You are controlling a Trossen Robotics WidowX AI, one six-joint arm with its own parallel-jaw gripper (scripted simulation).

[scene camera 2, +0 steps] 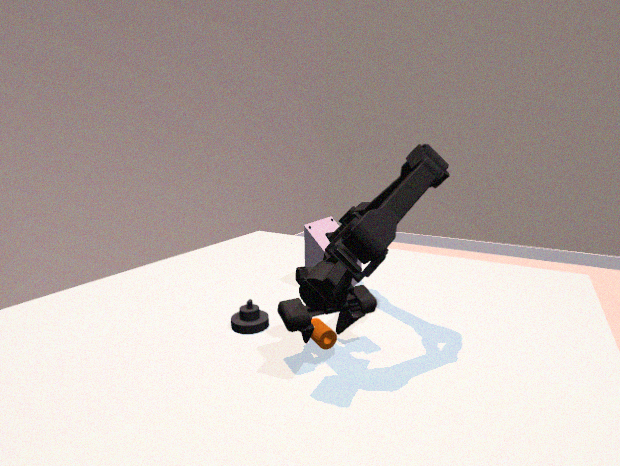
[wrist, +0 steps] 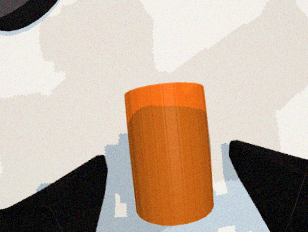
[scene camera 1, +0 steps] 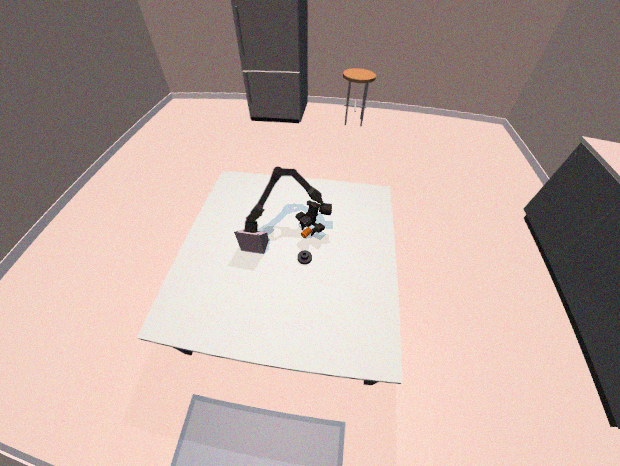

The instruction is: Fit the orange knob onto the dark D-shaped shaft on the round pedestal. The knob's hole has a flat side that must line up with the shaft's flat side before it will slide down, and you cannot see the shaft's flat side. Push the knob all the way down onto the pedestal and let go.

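I can see an orange knob [wrist: 169, 145]. There is a dark pedestal [scene camera 2: 249, 319] here as well. As for my gripper [scene camera 2: 321, 337], which is also visible as the gripper [wrist: 168, 156], it is open and I hold nothing in it.
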